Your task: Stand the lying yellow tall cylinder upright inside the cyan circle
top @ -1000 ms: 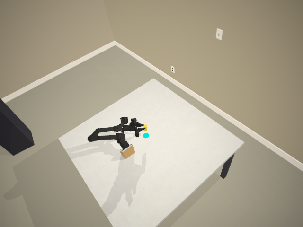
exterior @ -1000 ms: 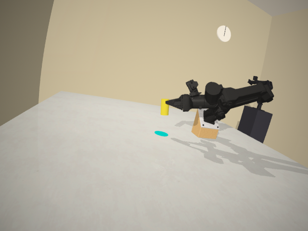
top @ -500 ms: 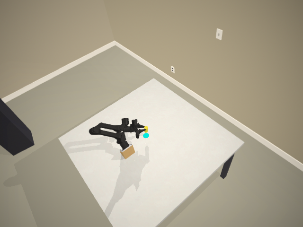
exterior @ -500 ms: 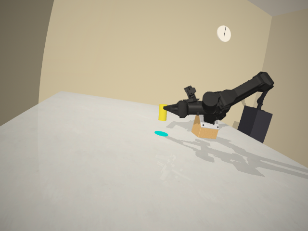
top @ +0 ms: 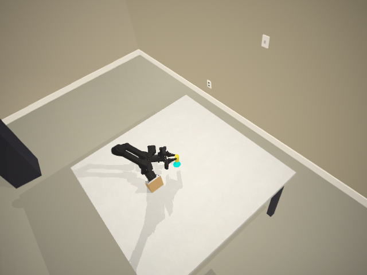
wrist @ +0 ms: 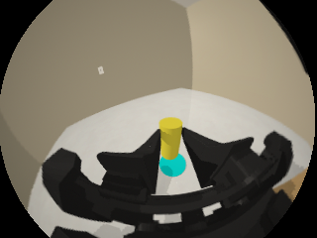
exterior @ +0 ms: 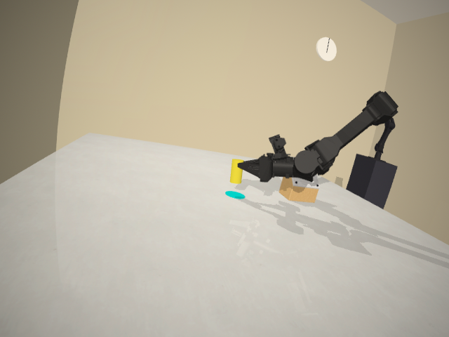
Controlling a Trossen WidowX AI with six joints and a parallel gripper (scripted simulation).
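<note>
Right now my gripper tip is 90 mm above the cyan circle and 10 mm past it. Also, from my gripper tip: yellow cylinder: 20 mm below.
</note>
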